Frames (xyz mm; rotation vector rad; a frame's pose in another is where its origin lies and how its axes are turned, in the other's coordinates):
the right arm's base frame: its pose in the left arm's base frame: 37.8 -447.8 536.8 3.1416 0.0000 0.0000
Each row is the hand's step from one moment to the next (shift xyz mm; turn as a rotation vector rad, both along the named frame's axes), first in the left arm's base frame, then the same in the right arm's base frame.
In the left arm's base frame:
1: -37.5 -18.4 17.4 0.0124 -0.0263 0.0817
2: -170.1 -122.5 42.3 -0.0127 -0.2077 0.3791
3: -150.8 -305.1 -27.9 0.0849 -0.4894 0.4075
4: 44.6 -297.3 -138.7 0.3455 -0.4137 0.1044
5: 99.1 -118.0 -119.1 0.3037 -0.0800 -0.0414
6: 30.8 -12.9 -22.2 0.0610 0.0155 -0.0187
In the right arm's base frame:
1: -37.5 18.4 -17.4 0.0124 0.0263 -0.0817
2: -170.1 122.5 -42.3 -0.0127 0.2077 -0.3791
3: -150.8 305.1 27.9 0.0849 0.4894 -0.4075
4: 44.6 297.3 138.7 0.3455 0.4137 -0.1044
5: 99.1 118.0 119.1 0.3037 0.0800 0.0414
6: 30.8 12.9 22.2 0.0610 -0.0155 0.0187

